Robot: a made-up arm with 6 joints.
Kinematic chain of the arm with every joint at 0, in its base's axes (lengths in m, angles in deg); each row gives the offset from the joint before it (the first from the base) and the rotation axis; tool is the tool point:
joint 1: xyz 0 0 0.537 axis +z
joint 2: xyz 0 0 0 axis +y
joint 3: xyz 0 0 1.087 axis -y
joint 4: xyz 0 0 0 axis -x
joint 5: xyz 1.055 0 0 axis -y
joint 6: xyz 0 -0.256 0 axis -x
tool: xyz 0 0 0
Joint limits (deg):
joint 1: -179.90..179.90
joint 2: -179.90..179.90
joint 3: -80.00..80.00
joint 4: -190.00..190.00
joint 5: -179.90..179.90
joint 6: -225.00..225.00
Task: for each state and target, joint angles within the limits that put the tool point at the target. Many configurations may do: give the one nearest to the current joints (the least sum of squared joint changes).
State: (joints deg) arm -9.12 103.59 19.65 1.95 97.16 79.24
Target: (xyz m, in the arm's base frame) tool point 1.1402 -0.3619 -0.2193
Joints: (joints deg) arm -5.29 74.42 -7.83 -4.66 97.16 79.24
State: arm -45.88 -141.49 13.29 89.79 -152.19 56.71
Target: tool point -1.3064 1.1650 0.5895
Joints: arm -41.85 -124.55 3.78 89.17 -152.19 56.71
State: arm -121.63 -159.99 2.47 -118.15 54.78 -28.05
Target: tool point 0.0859 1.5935 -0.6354
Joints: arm -88.78 -150.43 53.82 -117.89 54.78 -28.05
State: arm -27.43 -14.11 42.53 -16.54 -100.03 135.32
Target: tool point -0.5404 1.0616 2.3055
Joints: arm -75.18 -42.13 74.97 -11.44 -100.03 135.32
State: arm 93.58 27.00 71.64 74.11 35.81 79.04
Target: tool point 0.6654 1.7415 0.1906
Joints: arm 72.23 71.49 19.18 66.51 35.81 79.04
